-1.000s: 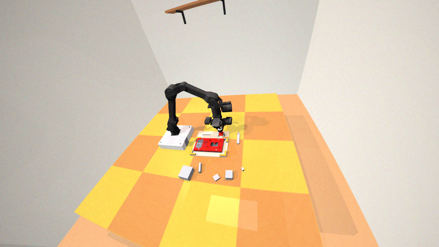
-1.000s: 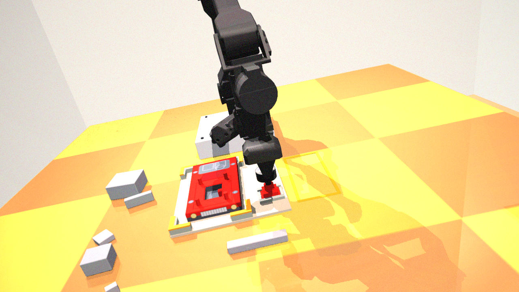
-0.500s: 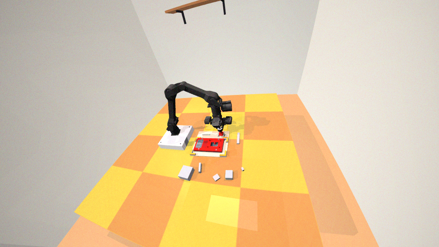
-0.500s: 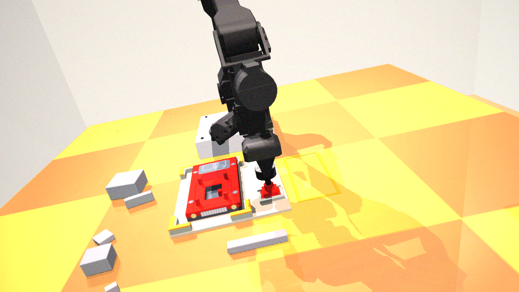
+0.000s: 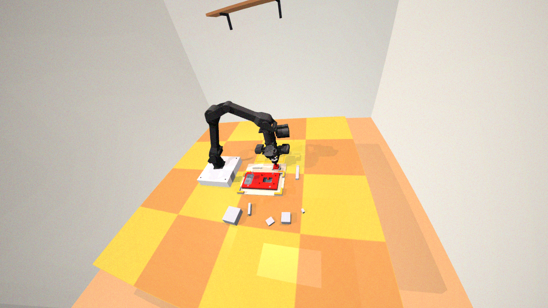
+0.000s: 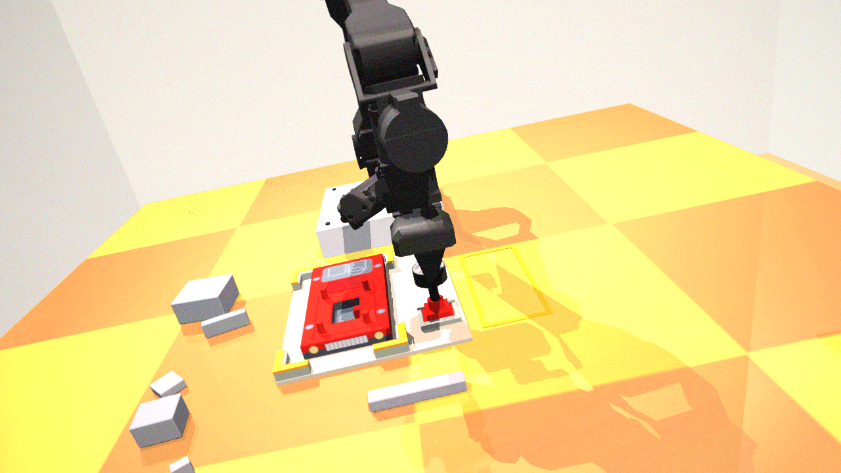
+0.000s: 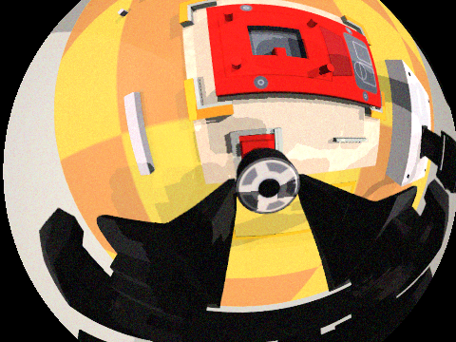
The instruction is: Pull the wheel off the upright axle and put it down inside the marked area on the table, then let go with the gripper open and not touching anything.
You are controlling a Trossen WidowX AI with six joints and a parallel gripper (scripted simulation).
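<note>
Right now the long grey bar is 13 cm ahead of my gripper tip, 6 cm below it and 5 cm to the right of it.
</note>
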